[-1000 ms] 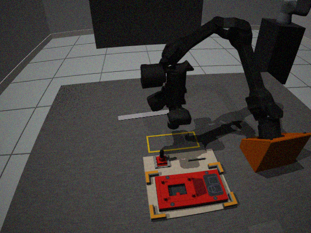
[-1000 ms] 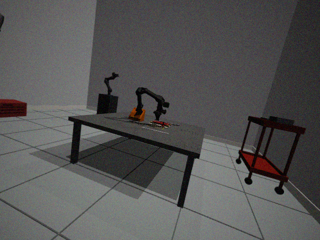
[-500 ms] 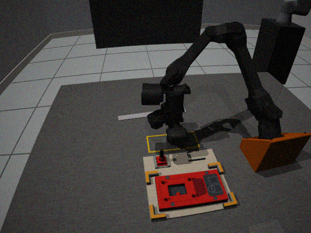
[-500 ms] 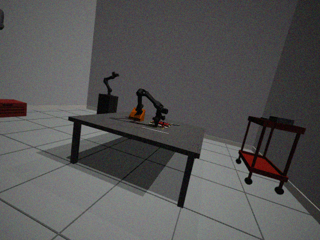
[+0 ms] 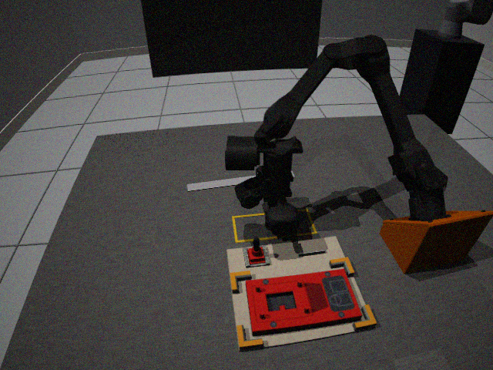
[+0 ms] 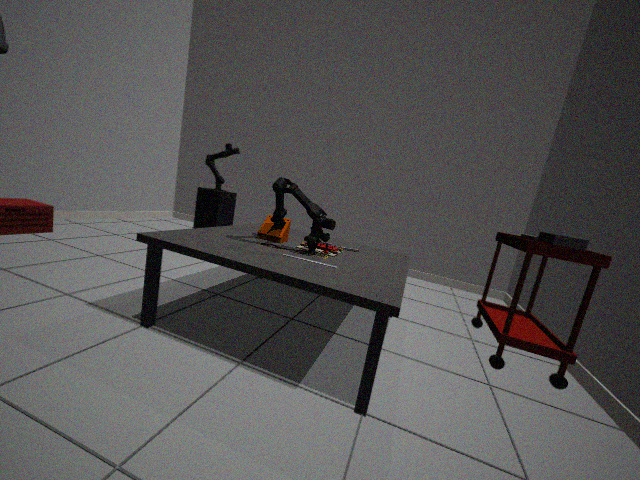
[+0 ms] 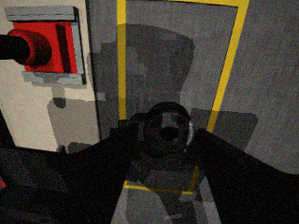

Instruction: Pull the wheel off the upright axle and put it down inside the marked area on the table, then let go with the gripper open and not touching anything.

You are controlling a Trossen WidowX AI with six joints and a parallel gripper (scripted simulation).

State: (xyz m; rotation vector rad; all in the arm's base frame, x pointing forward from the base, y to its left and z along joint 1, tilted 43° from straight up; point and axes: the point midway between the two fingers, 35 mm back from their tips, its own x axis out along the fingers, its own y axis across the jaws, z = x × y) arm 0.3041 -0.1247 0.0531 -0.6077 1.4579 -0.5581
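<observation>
My gripper tip is now right at the grey wheel. The rest, counted from my gripper tip: black upright axle (90 mm to the left, 60 mm ahead, 20 mm above).
</observation>
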